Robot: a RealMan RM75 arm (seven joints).
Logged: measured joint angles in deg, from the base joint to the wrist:
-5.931 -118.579 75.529 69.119 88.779 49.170 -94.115
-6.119 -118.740 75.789 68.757 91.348 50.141 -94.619
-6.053 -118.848 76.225 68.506 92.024 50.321 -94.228
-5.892 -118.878 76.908 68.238 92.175 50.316 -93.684
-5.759 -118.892 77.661 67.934 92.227 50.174 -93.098
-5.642 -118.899 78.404 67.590 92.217 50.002 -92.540
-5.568 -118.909 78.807 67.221 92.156 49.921 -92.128
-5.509 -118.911 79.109 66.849 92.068 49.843 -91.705
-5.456 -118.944 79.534 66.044 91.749 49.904 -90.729
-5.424 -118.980 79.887 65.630 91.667 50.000 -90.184
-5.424 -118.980 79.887 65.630 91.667 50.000 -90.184
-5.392 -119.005 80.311 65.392 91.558 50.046 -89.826
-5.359 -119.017 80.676 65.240 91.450 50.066 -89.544
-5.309 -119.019 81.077 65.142 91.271 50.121 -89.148
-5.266 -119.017 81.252 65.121 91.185 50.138 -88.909
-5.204 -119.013 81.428 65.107 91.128 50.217 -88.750
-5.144 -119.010 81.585 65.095 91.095 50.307 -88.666
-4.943 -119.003 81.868 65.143 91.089 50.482 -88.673
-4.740 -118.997 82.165 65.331 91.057 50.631 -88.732
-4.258 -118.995 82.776 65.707 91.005 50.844 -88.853
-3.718 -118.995 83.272 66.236 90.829 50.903 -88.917
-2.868 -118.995 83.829 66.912 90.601 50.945 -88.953
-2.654 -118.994 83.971 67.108 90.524 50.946 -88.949
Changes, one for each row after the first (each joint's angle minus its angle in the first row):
-0.188 -0.161 0.260 -0.362 2.569 0.971 -0.504
-0.122 -0.269 0.696 -0.613 3.245 1.151 -0.113
0.039 -0.299 1.379 -0.881 3.396 1.146 0.431
0.172 -0.313 2.132 -1.185 3.448 1.004 1.017
0.289 -0.320 2.875 -1.529 3.438 0.832 1.575
0.363 -0.330 3.278 -1.898 3.377 0.751 1.987
0.422 -0.332 3.580 -2.270 3.289 0.673 2.410
0.475 -0.365 4.005 -3.075 2.970 0.734 3.386
0.507 -0.401 4.358 -3.489 2.888 0.830 3.931
0.507 -0.401 4.358 -3.489 2.888 0.830 3.931
0.539 -0.426 4.782 -3.727 2.779 0.876 4.289
0.572 -0.438 5.147 -3.879 2.671 0.896 4.571
0.622 -0.440 5.548 -3.977 2.492 0.951 4.967
0.665 -0.438 5.723 -3.998 2.406 0.968 5.206
0.727 -0.434 5.899 -4.012 2.349 1.047 5.365
0.787 -0.431 6.056 -4.024 2.316 1.137 5.449
0.988 -0.424 6.339 -3.976 2.310 1.312 5.442
1.191 -0.418 6.636 -3.788 2.278 1.461 5.383
1.673 -0.416 7.247 -3.412 2.226 1.674 5.262
2.213 -0.416 7.743 -2.883 2.050 1.733 5.198
3.063 -0.416 8.300 -2.207 1.822 1.775 5.162
3.277 -0.415 8.442 -2.011 1.745 1.776 5.166

